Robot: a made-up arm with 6 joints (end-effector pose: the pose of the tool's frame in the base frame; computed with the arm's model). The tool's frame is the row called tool. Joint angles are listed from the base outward.
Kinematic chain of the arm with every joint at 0, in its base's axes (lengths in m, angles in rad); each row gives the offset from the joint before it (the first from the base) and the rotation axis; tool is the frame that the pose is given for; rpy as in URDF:
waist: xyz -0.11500 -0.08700 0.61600 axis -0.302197 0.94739 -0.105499
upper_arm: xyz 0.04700 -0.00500 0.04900 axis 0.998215 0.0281 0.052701
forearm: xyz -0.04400 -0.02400 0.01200 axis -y
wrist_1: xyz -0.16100 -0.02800 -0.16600 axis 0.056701 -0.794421 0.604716
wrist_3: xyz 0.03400 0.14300 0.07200 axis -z
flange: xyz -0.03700 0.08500 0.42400 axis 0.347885 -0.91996 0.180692
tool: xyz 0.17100 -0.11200 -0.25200 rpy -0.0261 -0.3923 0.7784
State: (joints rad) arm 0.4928 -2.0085 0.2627 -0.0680 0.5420 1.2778
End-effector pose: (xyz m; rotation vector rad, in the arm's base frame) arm -0.0648 0.2496 0.3926 -1.2943 -0.4024 2.4169
Working (the frame after each row of the table, in the pose's form):
after waist: -0.1150 -0.0870 0.6160 -0.1489 0.4669 -0.0520
after upper_arm: -0.0510 -0.0895 0.6391 -2.1321 0.2936 0.3428
after forearm: -0.0856 -0.0630 0.6667 -2.0582 0.1413 0.6159
after wrist_1: -0.1544 -0.2079 0.8355 -2.0772 0.1290 0.5360
after wrist_3: -0.1898 -0.2213 0.6763 -1.9995 -0.4240 0.2013
after flange: -0.3431 0.0834 0.4079 -1.3025 -0.7764 1.5031

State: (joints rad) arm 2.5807 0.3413 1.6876 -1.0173 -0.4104 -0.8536
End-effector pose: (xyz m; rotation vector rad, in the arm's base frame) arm -0.0433 -0.1595 0.6293 -0.0690 1.8746 -0.3348
Working (the frame after each row of the table, in the pose's form):
after waist: -0.1150 -0.0870 0.6160 -0.7799 2.4449 -0.2723
after upper_arm: -0.1169 -0.1197 0.5563 -0.6066 2.3248 -0.6658
after forearm: -0.0725 -0.1167 0.5822 -0.7156 0.7303 0.0085
after wrist_1: -0.2880 -0.2003 0.6109 -0.9840 1.2464 -0.8654
after wrist_3: -0.2119 -0.1729 0.4686 -0.6916 1.3851 -0.5434
after flange: 0.1998 -0.0363 0.4532 -0.8733 2.1876 -0.7873

